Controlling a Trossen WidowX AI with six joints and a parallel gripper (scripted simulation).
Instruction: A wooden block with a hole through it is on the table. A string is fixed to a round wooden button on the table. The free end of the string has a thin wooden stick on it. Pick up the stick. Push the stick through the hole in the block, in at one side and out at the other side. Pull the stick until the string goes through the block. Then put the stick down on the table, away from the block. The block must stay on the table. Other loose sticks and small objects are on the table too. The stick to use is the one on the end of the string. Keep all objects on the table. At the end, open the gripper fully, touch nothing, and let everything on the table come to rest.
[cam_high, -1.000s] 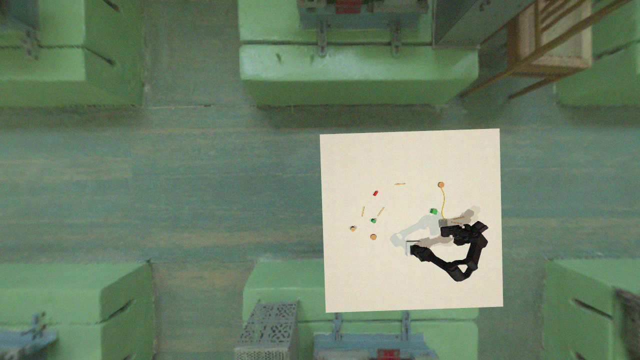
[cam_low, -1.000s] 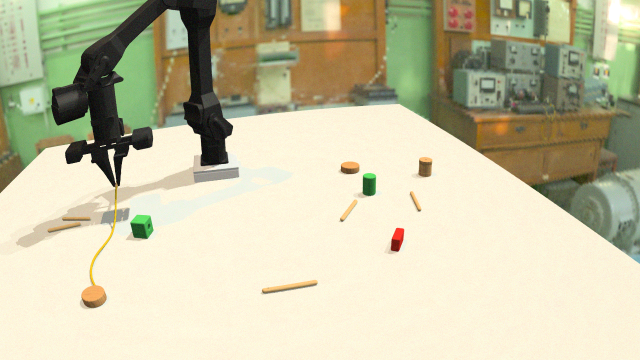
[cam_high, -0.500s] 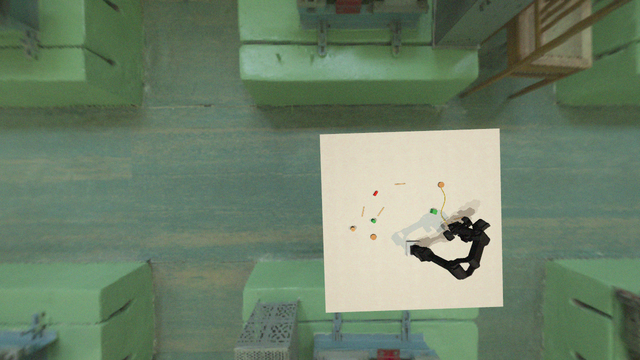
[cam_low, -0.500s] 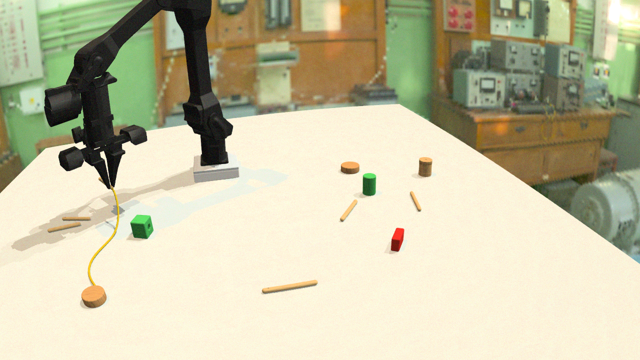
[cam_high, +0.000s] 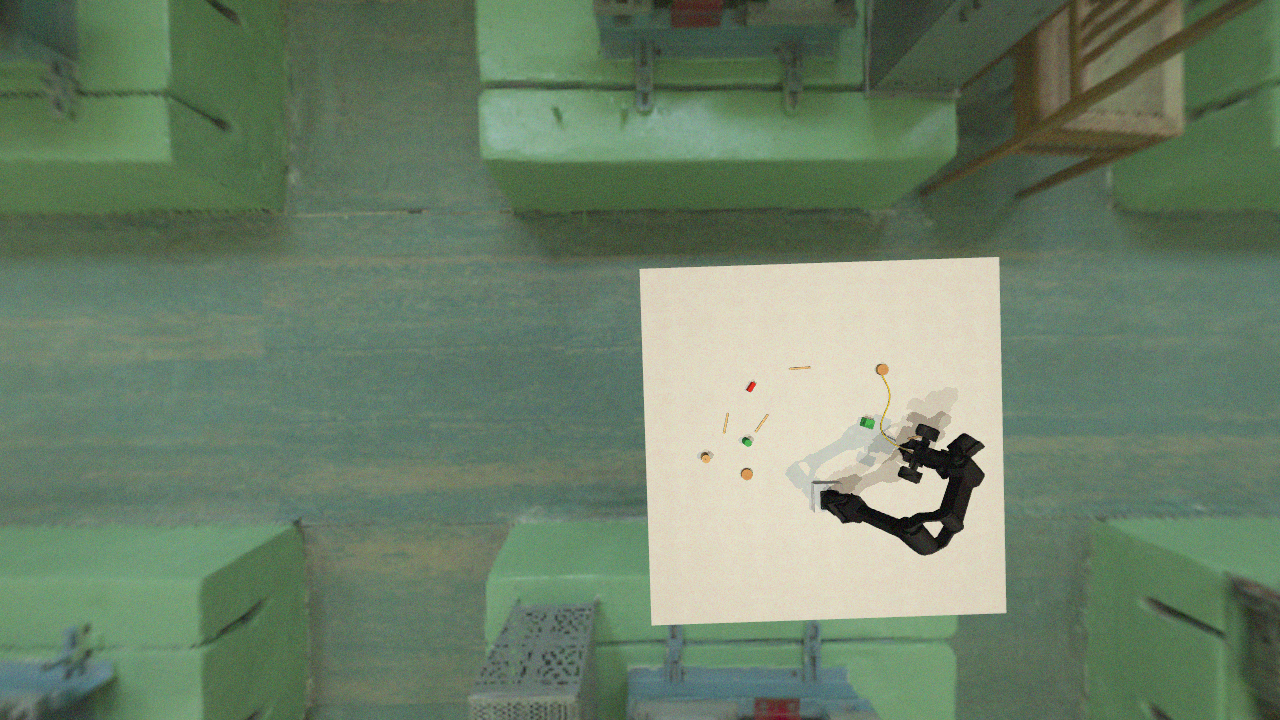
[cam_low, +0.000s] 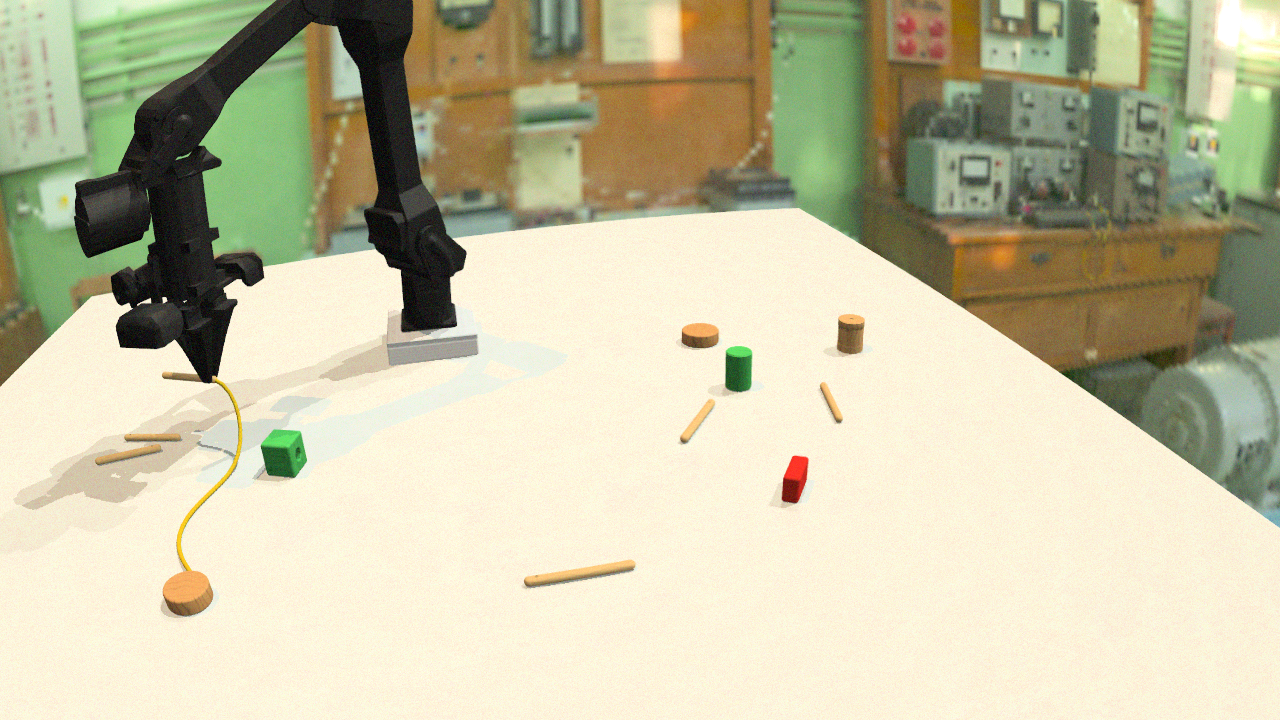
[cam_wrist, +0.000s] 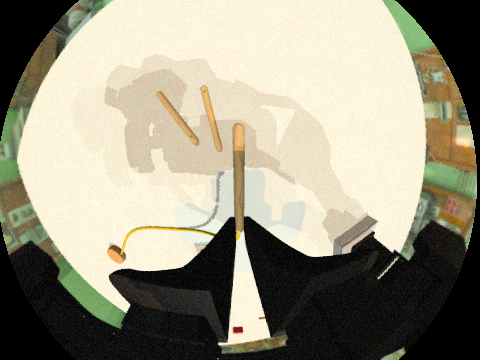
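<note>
Now: gripper tip 10 mm to the left of the thin wooden stick and 10 mm past it. Round my gripper tip: green block 80 mm to the left, 80 mm ahead, 50 mm below; round wooden button 270 mm ahead, 60 mm below, 20 mm to the left; green cylinder 520 mm to the left, 40 mm below, 20 mm ahead.
</note>
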